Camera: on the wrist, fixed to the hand. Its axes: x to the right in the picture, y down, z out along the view.
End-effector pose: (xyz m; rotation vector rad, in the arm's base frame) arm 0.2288 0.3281 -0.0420 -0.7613 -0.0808 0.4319
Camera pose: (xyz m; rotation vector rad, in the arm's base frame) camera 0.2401 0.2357 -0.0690 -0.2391 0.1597 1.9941
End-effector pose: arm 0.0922 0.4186 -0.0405 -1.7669 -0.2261 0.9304
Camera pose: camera 0.1437 0.3634 0.0202 -1.1608 1.0720 2.2327
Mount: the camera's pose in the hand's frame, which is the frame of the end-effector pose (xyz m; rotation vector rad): -0.0251 -0.0447 -0.0822 0.3413 -0.4599 1.5061
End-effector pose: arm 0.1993 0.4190 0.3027 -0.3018 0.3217 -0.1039
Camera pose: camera 0.1464 0.3576 0.2495 0.3089 0.0062 1.3639
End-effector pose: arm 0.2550 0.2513 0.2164 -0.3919 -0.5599 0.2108
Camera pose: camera 0.2836 0.1785 0.1593 -0.3624 -0.5618 1.8549
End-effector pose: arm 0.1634 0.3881 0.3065 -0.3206 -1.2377 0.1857
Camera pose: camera 0.2317 0.3269 0.2753 -0.8921 -1.1388 1.8152
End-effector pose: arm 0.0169 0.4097 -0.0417 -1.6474 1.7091 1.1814
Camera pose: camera 0.0818 0.3594 0.0097 0.3853 2.5329 1.4550
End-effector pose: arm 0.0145 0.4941 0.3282 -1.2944 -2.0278 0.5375
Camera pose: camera 0.0526 0.4516 0.4065 -2.4182 -0.7519 1.8350
